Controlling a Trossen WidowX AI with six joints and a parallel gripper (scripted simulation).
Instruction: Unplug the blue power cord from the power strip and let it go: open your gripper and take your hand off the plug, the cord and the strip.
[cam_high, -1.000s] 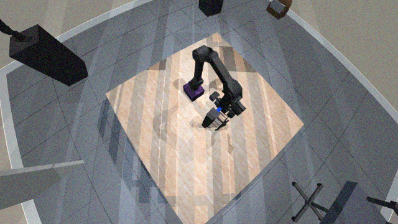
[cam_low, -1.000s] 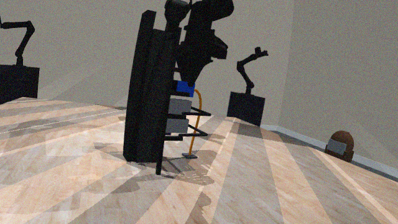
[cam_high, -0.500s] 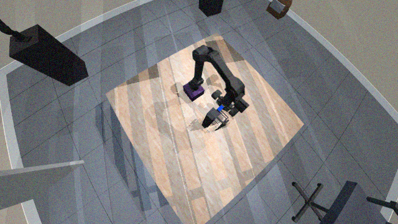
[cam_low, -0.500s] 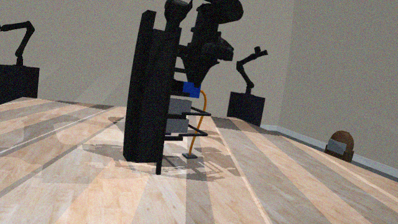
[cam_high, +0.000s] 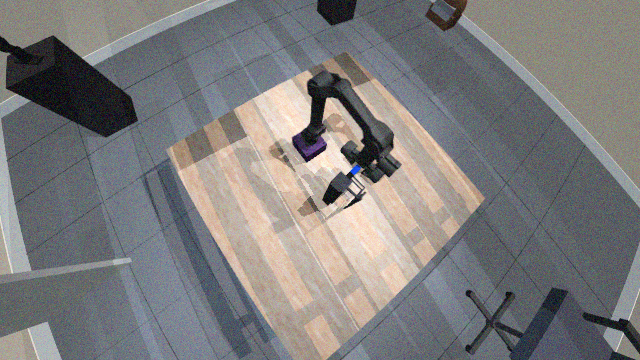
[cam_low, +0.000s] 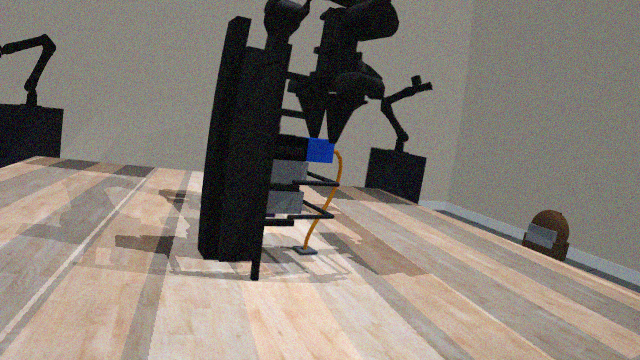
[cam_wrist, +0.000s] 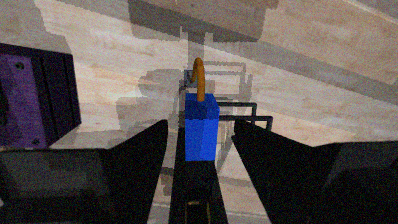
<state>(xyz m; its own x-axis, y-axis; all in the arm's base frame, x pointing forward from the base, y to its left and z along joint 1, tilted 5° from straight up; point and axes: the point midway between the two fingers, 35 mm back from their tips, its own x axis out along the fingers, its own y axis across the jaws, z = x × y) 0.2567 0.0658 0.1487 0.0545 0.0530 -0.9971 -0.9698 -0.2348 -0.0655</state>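
My gripper tip is 1 cm short of the blue plug, 3 cm to the left of it and 1 cm above it. From my gripper tip the other things lie so: black power strip (3 cm ahead, 13 cm to the right, 3 cm below).
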